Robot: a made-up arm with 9 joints. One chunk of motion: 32 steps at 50 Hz.
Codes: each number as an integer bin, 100 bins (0 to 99) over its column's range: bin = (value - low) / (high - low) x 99, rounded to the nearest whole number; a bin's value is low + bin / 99 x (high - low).
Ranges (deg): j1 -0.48..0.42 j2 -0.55..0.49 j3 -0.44..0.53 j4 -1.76..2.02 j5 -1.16..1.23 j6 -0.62..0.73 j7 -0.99..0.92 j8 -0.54..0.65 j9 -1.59..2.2
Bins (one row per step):
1: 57 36 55 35 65 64 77 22 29
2: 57 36 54 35 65 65 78 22 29
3: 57 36 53 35 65 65 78 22 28
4: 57 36 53 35 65 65 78 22 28
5: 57 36 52 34 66 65 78 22 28
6: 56 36 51 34 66 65 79 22 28
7: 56 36 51 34 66 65 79 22 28
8: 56 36 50 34 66 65 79 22 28
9: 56 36 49 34 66 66 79 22 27
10: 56 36 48 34 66 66 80 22 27
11: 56 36 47 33 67 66 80 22 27
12: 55 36 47 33 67 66 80 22 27
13: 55 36 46 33 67 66 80 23 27
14: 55 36 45 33 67 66 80 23 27
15: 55 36 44 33 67 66 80 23 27
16: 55 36 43 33 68 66 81 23 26
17: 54 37 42 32 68 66 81 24 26
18: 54 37 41 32 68 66 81 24 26
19: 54 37 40 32 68 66 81 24 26
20: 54 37 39 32 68 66 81 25 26
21: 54 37 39 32 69 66 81 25 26
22: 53 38 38 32 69 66 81 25 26
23: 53 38 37 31 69 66 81 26 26
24: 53 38 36 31 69 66 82 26 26
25: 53 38 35 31 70 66 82 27 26
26: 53 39 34 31 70 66 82 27 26
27: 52 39 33 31 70 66 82 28 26
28: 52 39 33 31 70 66 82 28 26
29: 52 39 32 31 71 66 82 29 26
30: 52 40 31 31 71 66 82 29 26
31: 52 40 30 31 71 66 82 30 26
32: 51 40 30 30 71 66 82 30 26
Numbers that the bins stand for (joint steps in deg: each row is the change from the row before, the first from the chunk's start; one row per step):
1: 0.038 -0.172 0.099 -0.424 0.409 0.253 0.496 -0.276 -0.480
2: 0.038 -0.172 0.089 -0.424 0.409 0.266 0.515 -0.276 -0.480
3: 0.038 -0.172 0.079 -0.424 0.409 0.266 0.515 -0.276 -0.518
4: 0.038 -0.172 0.079 -0.424 0.409 0.266 0.515 -0.276 -0.518
5: 0.038 -0.172 0.069 -0.462 0.433 0.266 0.515 -0.276 -0.518
6: 0.029 -0.172 0.060 -0.462 0.433 0.266 0.534 -0.276 -0.518
7: 0.029 -0.172 0.060 -0.462 0.433 0.266 0.534 -0.276 -0.518
8: 0.029 -0.172 0.050 -0.462 0.433 0.266 0.534 -0.276 -0.518
9: 0.029 -0.172 0.040 -0.462 0.433 0.280 0.534 -0.276 -0.556
10: 0.029 -0.172 0.030 -0.462 0.433 0.280 0.553 -0.276 -0.556
11: 0.029 -0.172 0.021 -0.500 0.457 0.280 0.553 -0.276 -0.556
12: 0.020 -0.172 0.021 -0.500 0.457 0.280 0.553 -0.276 -0.556
13: 0.020 -0.172 0.011 -0.500 0.457 0.280 0.553 -0.264 -0.556
14: 0.020 -0.172 0.001 -0.500 0.457 0.280 0.553 -0.264 -0.556
15: 0.020 -0.172 -0.009 -0.500 0.457 0.280 0.553 -0.264 -0.556
16: 0.020 -0.172 -0.019 -0.500 0.482 0.280 0.573 -0.264 -0.595
17: 0.011 -0.161 -0.028 -0.538 0.482 0.280 0.573 -0.252 -0.595
18: 0.011 -0.161 -0.038 -0.538 0.482 0.280 0.573 -0.252 -0.595
19: 0.011 -0.161 -0.048 -0.538 0.482 0.280 0.573 -0.252 -0.595
20: 0.011 -0.161 -0.058 -0.538 0.482 0.280 0.573 -0.239 -0.595
21: 0.011 -0.161 -0.058 -0.538 0.506 0.280 0.573 -0.239 -0.595
22: 0.002 -0.151 -0.068 -0.538 0.506 0.280 0.573 -0.239 -0.595
23: 0.002 -0.151 -0.077 -0.576 0.506 0.280 0.573 -0.227 -0.595
24: 0.002 -0.151 -0.087 -0.576 0.506 0.280 0.592 -0.227 -0.595
25: 0.002 -0.151 -0.097 -0.576 0.530 0.280 0.592 -0.215 -0.595
26: 0.002 -0.140 -0.107 -0.576 0.530 0.280 0.592 -0.215 -0.595
27: -0.007 -0.140 -0.117 -0.576 0.530 0.280 0.592 -0.203 -0.595
28: -0.007 -0.140 -0.117 -0.576 0.530 0.280 0.592 -0.203 -0.595
29: -0.007 -0.140 -0.126 -0.576 0.554 0.280 0.592 -0.191 -0.595
30: -0.007 -0.130 -0.136 -0.576 0.554 0.280 0.592 -0.191 -0.595
31: -0.007 -0.130 -0.146 -0.576 0.554 0.280 0.592 -0.179 -0.595
32: -0.016 -0.130 -0.146 -0.615 0.554 0.280 0.592 -0.179 -0.595

